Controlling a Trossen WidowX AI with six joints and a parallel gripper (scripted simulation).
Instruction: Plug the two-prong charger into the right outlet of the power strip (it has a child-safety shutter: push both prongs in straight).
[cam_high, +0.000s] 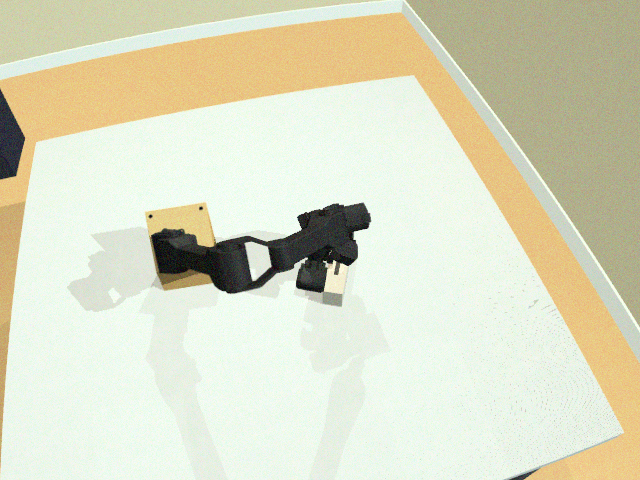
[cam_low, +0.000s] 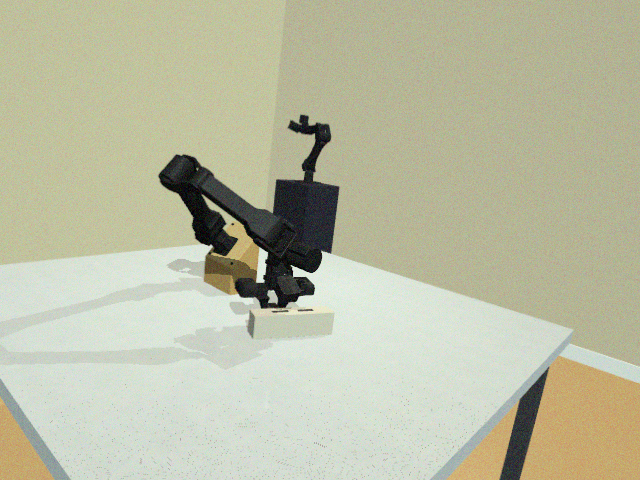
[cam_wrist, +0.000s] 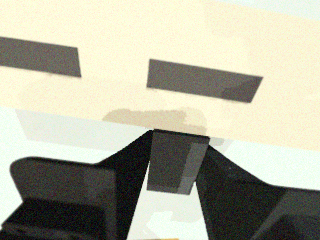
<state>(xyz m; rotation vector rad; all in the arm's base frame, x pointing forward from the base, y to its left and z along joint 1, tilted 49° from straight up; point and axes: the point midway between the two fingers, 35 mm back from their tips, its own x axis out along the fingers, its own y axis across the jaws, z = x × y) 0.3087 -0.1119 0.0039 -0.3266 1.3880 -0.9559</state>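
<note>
My gripper tip is 2 cm short of the grey charger, 1 cm to the left of it and 1 cm below it.
</note>
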